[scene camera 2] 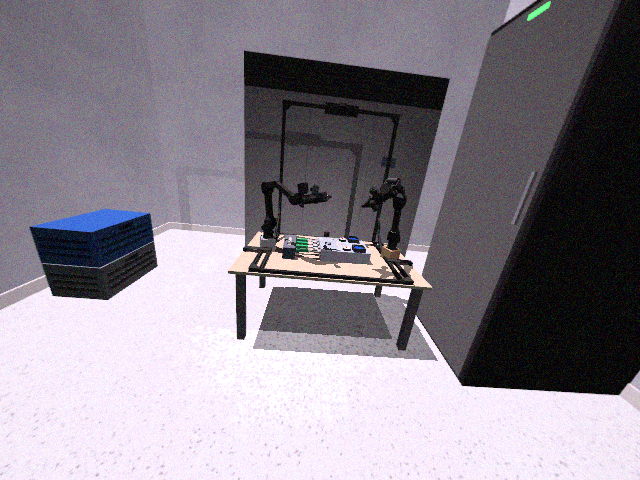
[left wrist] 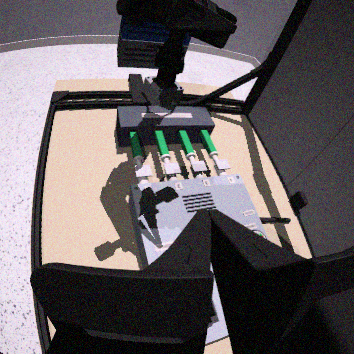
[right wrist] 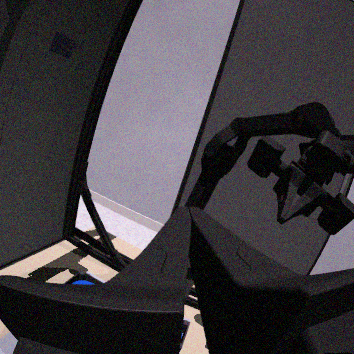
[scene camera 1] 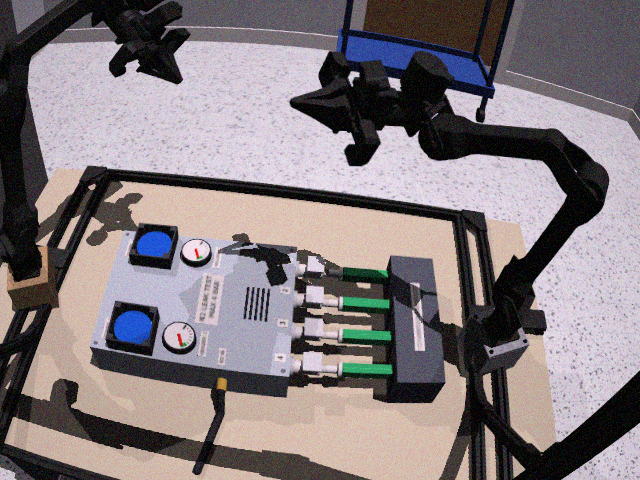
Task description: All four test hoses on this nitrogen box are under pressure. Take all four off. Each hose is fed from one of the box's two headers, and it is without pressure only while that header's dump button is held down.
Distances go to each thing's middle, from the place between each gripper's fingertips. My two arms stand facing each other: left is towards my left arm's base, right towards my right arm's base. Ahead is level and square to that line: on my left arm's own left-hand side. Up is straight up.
Labels:
The dark manifold block (scene camera 1: 416,352) lies 6 cm behind my right hand, 25 cm to the right of it and 40 cm below it.
Right now the dark manifold block is 44 cm to the right of my left hand, 37 cm below it and 15 cm behind it.

